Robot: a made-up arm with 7 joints. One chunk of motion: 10 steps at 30 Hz.
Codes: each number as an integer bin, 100 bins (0 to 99) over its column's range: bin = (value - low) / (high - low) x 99, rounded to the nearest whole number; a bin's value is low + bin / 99 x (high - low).
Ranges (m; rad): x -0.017..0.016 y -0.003..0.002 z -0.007..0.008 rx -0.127..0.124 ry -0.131..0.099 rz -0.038..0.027
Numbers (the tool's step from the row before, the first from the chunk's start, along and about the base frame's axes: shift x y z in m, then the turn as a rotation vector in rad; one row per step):
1: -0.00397 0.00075 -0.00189 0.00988 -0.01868 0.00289
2: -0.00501 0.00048 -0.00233 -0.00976 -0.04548 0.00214
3: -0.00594 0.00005 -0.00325 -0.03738 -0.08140 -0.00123
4: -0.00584 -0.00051 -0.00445 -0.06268 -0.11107 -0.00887
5: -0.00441 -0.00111 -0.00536 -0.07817 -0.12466 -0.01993
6: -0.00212 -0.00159 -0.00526 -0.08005 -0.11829 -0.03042
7: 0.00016 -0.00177 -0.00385 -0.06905 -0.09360 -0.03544
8: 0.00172 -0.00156 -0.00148 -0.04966 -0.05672 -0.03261
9: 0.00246 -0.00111 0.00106 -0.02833 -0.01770 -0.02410
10: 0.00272 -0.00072 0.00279 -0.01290 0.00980 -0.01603
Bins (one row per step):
1: 39 74 34 54 48 62
2: 36 69 31 46 37 61
3: 33 60 25 35 21 56
4: 33 49 17 25 9 44
5: 38 37 11 19 3 28
6: 45 28 11 19 5 12
7: 51 24 21 23 16 4
8: 56 29 36 31 32 8
9: 58 37 53 39 49 21
10: 59 45 65 45 61 33

